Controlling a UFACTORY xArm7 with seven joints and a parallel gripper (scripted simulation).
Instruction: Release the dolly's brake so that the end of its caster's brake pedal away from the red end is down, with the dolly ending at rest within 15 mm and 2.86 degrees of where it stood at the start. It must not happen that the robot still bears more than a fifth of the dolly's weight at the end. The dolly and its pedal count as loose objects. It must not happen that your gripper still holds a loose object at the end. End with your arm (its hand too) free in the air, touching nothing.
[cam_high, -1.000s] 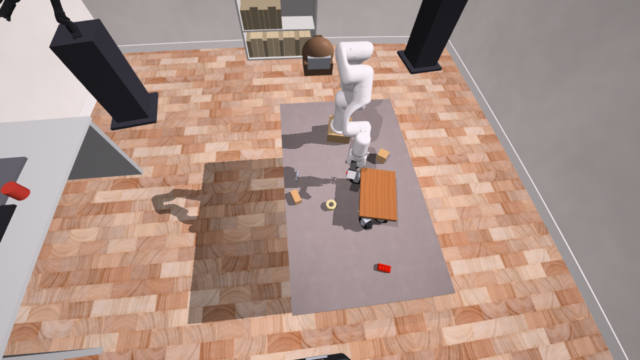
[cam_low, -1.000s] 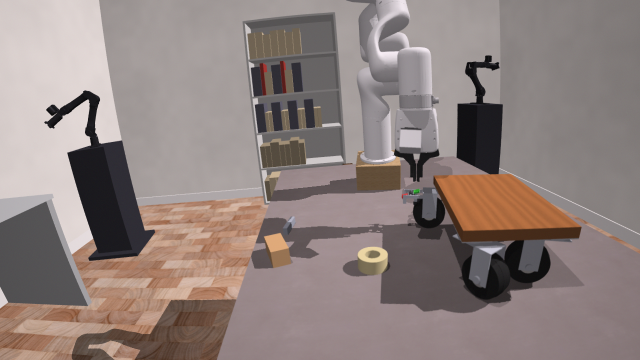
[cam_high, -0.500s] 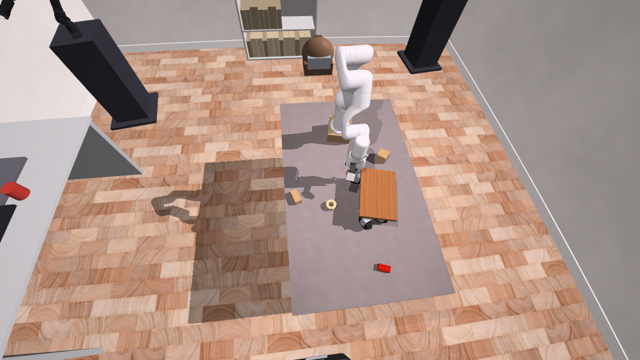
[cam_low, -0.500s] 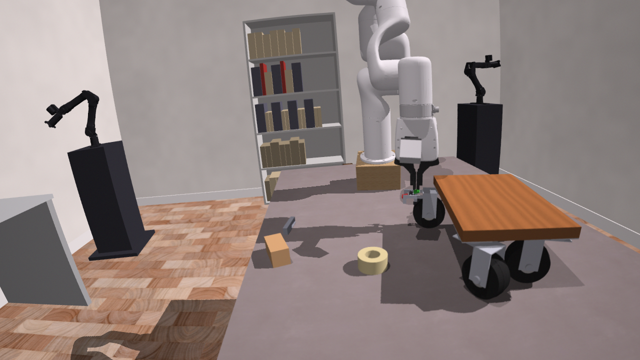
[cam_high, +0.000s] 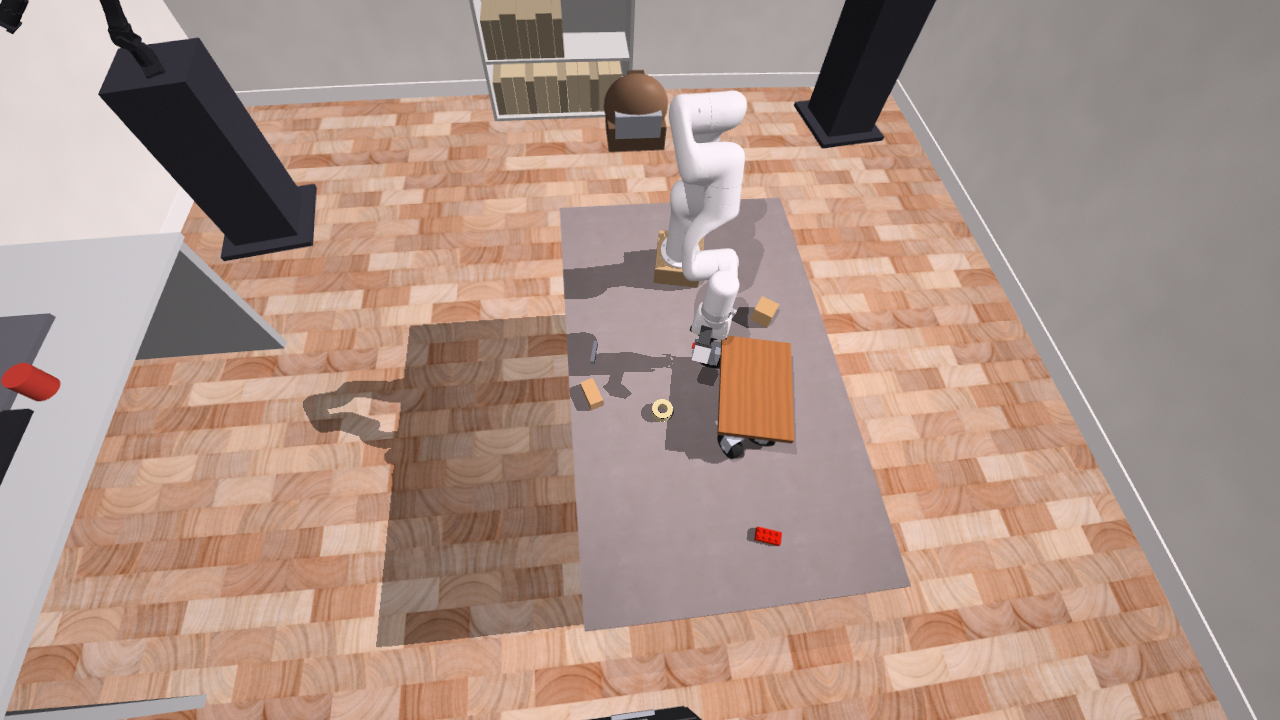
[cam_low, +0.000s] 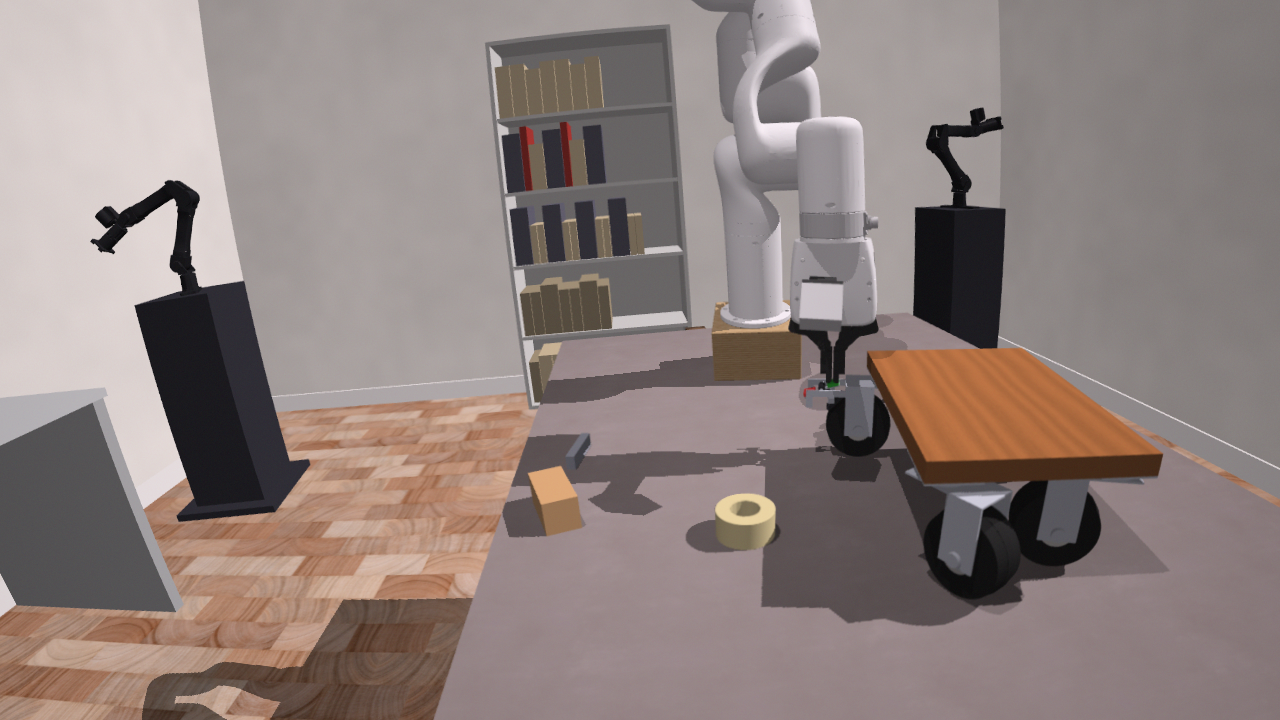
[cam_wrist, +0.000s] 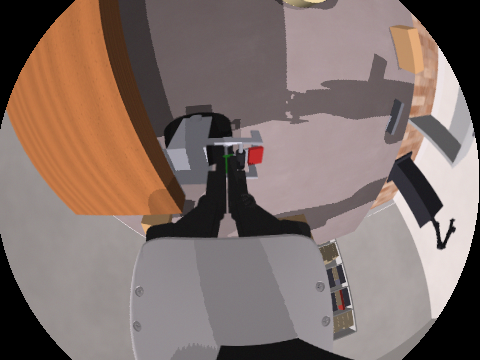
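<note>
My gripper is now 3 cm above the brake pedal and 1 cm to the left of it. The rest, counted from my hand: grey bar 31 cm to the right, 11 cm below, 10 cm behind; red brick 55 cm ahead, 10 cm below, 1 cm to the left; cream tape roll 16 cm to the right, 14 cm ahead, 10 cm below.
</note>
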